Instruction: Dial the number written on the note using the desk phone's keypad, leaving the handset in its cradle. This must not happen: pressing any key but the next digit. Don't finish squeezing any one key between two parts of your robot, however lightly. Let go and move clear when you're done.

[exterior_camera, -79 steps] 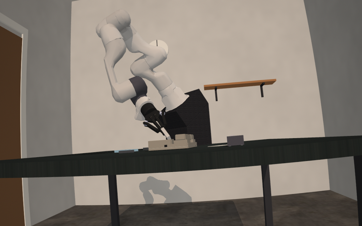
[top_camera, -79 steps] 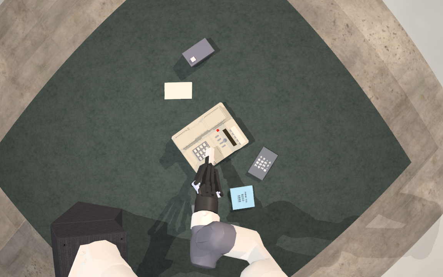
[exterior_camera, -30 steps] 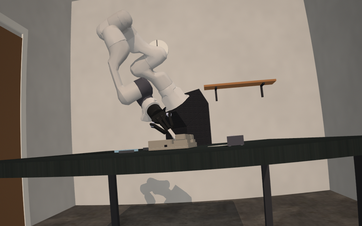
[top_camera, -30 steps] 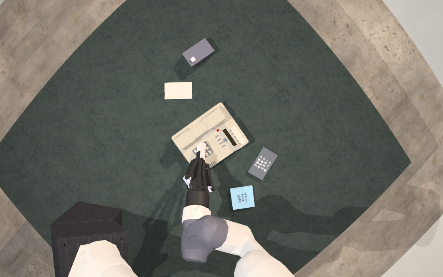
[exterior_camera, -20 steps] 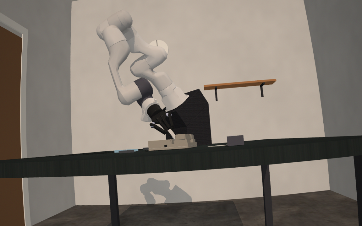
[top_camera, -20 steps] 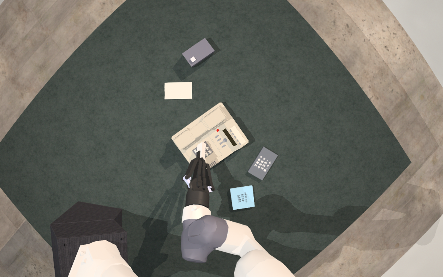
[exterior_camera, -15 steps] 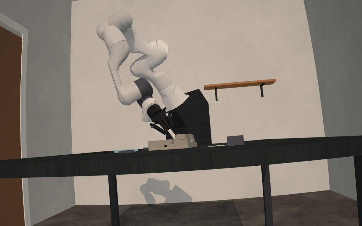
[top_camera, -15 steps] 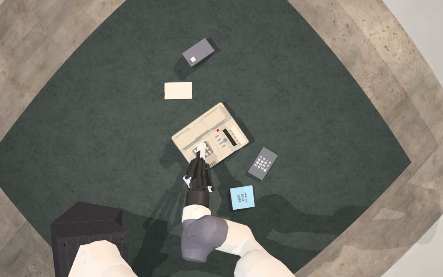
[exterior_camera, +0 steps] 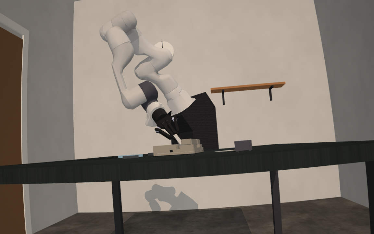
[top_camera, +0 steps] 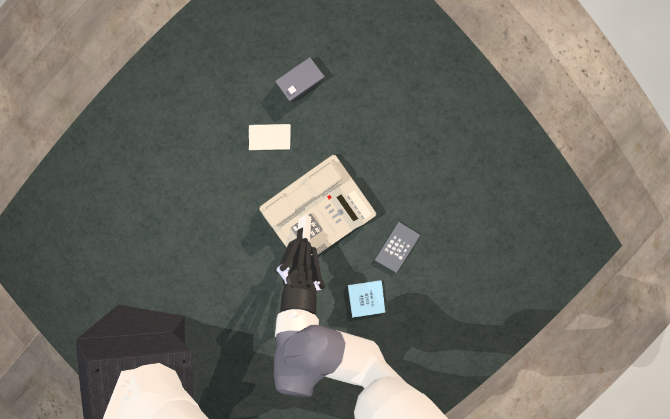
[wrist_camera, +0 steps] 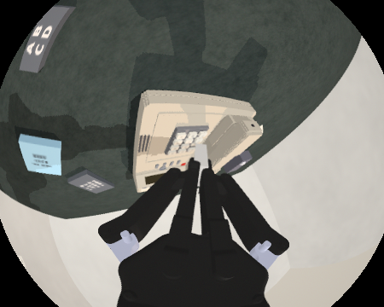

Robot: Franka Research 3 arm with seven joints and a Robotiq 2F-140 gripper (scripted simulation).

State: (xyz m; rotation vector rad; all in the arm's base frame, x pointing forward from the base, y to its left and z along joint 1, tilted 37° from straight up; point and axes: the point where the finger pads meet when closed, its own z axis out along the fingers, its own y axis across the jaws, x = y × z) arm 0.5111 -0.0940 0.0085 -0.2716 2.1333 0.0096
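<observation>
My gripper is now 60 mm short of the handset, 50 mm to the right of it and 20 mm above it. From my hand the other things lie so: light blue note 230 mm to the right, 60 mm below, 60 mm behind; then blank cream card 190 mm to the left, 130 mm ahead, 60 mm below; then dark grey keypad card 210 mm to the right, 90 mm ahead, 60 mm below.
</observation>
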